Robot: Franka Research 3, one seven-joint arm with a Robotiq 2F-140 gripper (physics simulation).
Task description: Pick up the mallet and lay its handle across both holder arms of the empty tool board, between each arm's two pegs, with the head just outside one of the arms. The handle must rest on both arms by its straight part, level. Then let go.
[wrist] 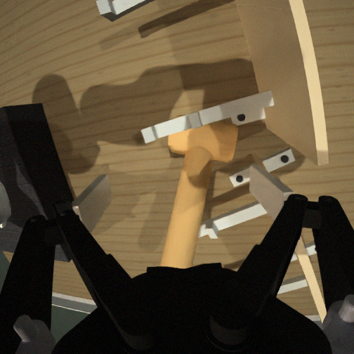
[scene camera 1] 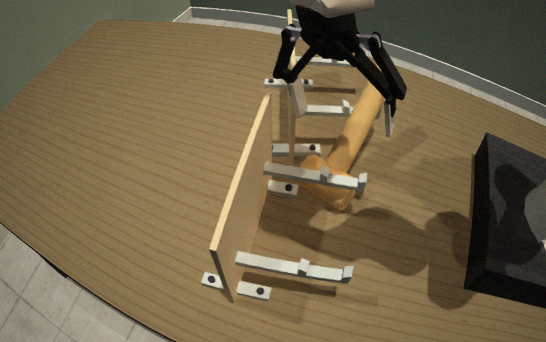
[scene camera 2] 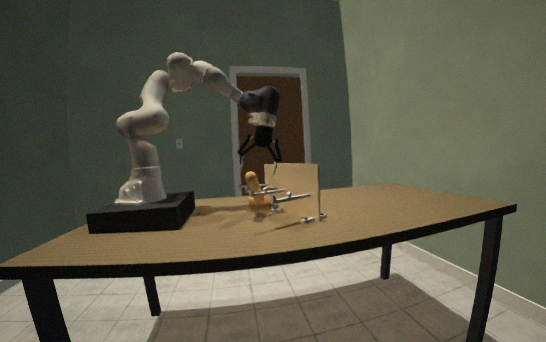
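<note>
The orange mallet [scene camera 1: 356, 127] [scene camera 2: 251, 181] [wrist: 185, 225] has its head [scene camera 1: 336, 196] [wrist: 220, 142] low beside and partly under one arm [scene camera 1: 295, 172] [wrist: 225, 110] of the nearer tool board [scene camera 1: 245, 190] [scene camera 2: 295, 185] [wrist: 280, 65]. Its handle slants away, its end apparently raised, crossing over an arm [scene camera 1: 322, 110] [wrist: 237, 218] of the farther board. The nearer board's other arm [scene camera 1: 270, 263] bears nothing. My gripper [scene camera 1: 344, 117] [scene camera 2: 258, 167] [wrist: 179, 182] is open above the handle, one finger towards each side. The handle's far end is hidden behind the gripper in the wrist view.
The farther tool board [scene camera 1: 291, 127] [wrist: 310, 280] stands upright behind the nearer one, close to my board-side finger. The black robot base [scene camera 1: 480, 210] [scene camera 2: 140, 215] [wrist: 30, 150] is on the mallet's other side. The boards' feet are low on the wooden table [scene camera 1: 125, 125] [scene camera 2: 400, 210].
</note>
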